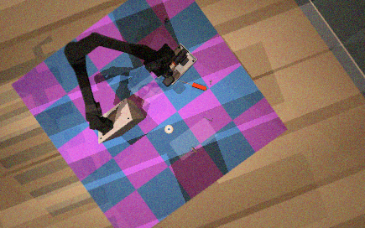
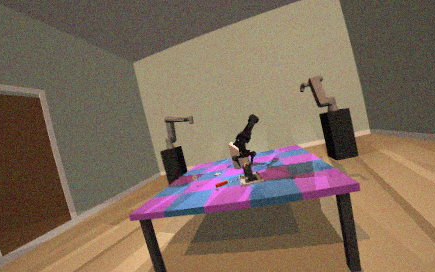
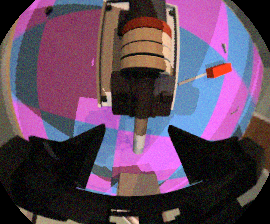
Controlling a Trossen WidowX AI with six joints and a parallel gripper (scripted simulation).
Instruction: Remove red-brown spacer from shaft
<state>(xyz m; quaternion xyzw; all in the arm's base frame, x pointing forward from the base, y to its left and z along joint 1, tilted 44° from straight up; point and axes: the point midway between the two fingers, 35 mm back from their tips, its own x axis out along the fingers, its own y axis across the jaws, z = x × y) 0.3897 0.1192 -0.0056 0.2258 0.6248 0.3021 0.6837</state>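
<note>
Right now my gripper tip is 5 cm short of the thin grey shaft, 2 cm below it and 1 cm to the right of it. Also, from my gripper tip: tan cylinder: 7 cm ahead, 2 cm above, 1 cm to the left; red-handled tool: 15 cm to the right, 12 cm ahead, 6 cm below.
</note>
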